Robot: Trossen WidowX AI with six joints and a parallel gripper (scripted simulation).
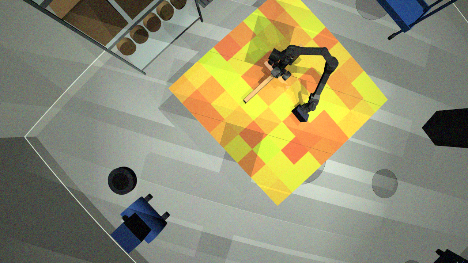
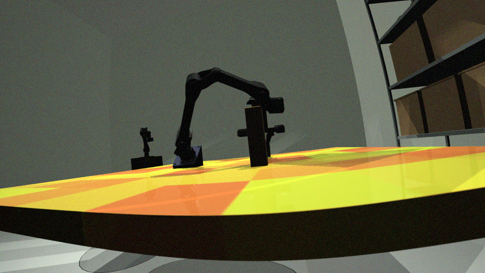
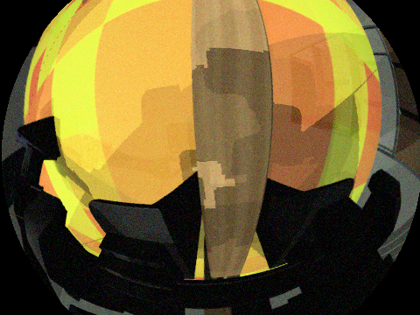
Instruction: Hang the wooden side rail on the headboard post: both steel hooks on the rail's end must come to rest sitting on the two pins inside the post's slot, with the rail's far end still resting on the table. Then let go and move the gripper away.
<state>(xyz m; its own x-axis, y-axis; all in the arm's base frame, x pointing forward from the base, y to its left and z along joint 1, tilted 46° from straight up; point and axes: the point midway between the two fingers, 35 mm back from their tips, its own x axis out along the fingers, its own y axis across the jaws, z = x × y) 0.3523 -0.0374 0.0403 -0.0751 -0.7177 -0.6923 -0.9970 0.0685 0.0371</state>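
Right now the headboard post is 170 mm to the right of my gripper tip and 40 mm above it.
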